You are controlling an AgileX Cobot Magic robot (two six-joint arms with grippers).
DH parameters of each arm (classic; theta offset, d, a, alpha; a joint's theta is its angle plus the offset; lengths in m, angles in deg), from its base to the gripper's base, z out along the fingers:
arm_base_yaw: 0 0.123 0 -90
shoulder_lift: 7.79 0 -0.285 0
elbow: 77.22 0 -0.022 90
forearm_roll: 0 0.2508 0 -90
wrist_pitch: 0 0 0.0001 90
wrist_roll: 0 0.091 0 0
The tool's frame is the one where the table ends.
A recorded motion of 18 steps. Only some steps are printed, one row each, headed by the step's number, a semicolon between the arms.
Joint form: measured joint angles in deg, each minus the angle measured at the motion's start. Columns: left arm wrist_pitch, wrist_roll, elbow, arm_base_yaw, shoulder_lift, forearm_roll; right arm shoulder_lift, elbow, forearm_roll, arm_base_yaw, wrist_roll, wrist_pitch.
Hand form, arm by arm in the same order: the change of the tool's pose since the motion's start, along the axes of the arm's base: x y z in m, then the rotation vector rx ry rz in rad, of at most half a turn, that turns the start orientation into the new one. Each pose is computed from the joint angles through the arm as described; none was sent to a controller.
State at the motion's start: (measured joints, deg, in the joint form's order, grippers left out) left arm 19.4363 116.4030 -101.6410 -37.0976 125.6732 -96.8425; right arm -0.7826 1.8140 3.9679 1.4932 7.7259 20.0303
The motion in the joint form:
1: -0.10 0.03 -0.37 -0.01 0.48 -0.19; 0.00 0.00 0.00 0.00 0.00 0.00
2: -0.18 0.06 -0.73 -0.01 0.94 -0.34; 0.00 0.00 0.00 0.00 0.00 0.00
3: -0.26 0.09 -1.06 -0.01 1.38 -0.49; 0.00 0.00 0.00 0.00 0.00 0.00
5: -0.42 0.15 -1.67 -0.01 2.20 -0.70; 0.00 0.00 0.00 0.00 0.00 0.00
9: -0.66 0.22 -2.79 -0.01 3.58 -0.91; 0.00 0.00 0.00 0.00 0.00 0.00
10: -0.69 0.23 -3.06 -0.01 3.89 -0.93; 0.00 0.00 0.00 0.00 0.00 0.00
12: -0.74 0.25 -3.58 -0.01 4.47 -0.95; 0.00 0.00 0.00 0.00 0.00 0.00
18: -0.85 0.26 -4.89 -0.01 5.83 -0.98; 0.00 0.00 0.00 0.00 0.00 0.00
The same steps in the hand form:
1: 0.0013 -0.0009 -0.0022 -0.0005 0.0028 0.0024; 0.0000 0.0000 0.0000 0.0000 0.0000 0.0000
2: 0.0027 -0.0018 -0.0043 -0.0007 0.0051 0.0044; 0.0000 0.0000 0.0000 0.0000 0.0000 0.0000
3: 0.0039 -0.0025 -0.0065 -0.0007 0.0076 0.0065; 0.0000 0.0000 0.0000 0.0000 0.0000 0.0000
5: 0.0062 -0.0039 -0.0105 0.0002 0.0115 0.0100; 0.0000 0.0000 0.0000 0.0000 0.0000 0.0000
9: 0.0100 -0.0063 -0.0169 0.0023 0.0158 0.0148; 0.0000 0.0000 0.0000 0.0000 0.0000 0.0000
10: 0.0108 -0.0069 -0.0183 0.0027 0.0164 0.0154; 0.0000 0.0000 0.0000 0.0000 0.0000 0.0000
12: 0.0123 -0.0080 -0.0208 0.0036 0.0170 0.0162; 0.0000 0.0000 0.0000 0.0000 0.0000 0.0000
18: 0.0160 -0.0105 -0.0262 0.0045 0.0177 0.0182; 0.0000 0.0000 0.0000 0.0000 0.0000 0.0000

